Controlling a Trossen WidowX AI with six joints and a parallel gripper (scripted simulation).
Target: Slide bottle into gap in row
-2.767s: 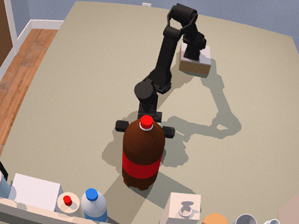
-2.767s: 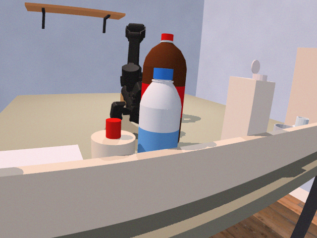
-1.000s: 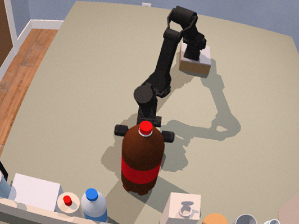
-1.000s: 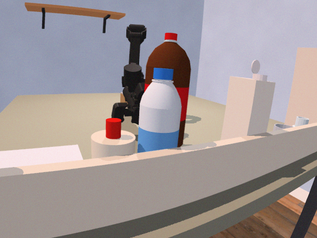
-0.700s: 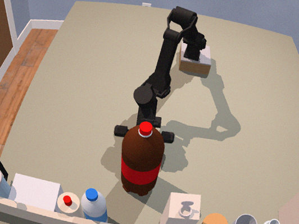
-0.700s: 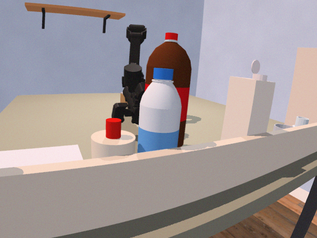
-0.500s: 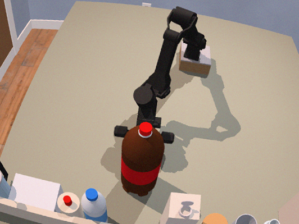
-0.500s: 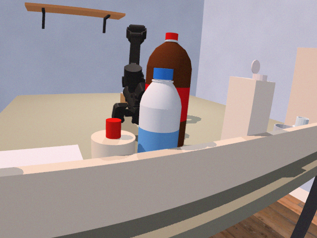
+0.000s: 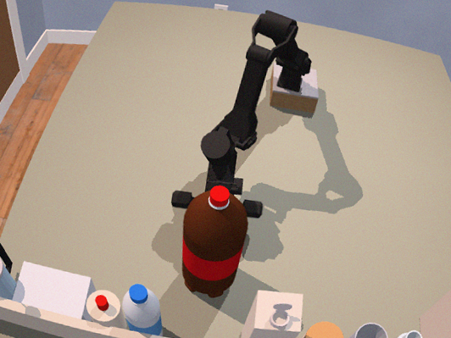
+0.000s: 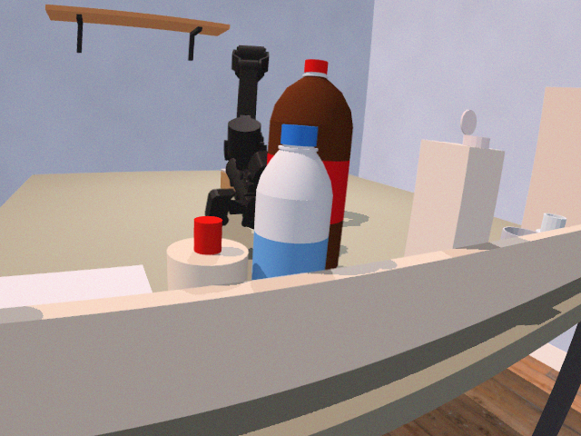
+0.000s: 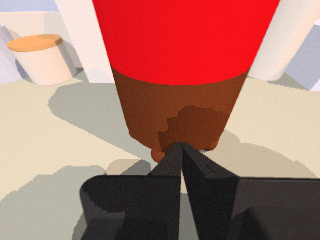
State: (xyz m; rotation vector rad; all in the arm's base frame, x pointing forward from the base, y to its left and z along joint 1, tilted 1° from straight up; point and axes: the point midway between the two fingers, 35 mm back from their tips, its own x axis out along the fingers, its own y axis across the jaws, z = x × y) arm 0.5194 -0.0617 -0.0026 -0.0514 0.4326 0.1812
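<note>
Now: the brown cola bottle 8 cm ahead of my hand, 2 cm to the left of it and 10 cm above it. From my hand the other things lie so: raised rail: 26 cm ahead, 20 cm to the left, 1 cm below; blue-capped water bottle: 26 cm ahead, 6 cm to the right, 5 cm above; orange-lidded jar: 19 cm ahead, 28 cm to the left, 2 cm below.
</note>
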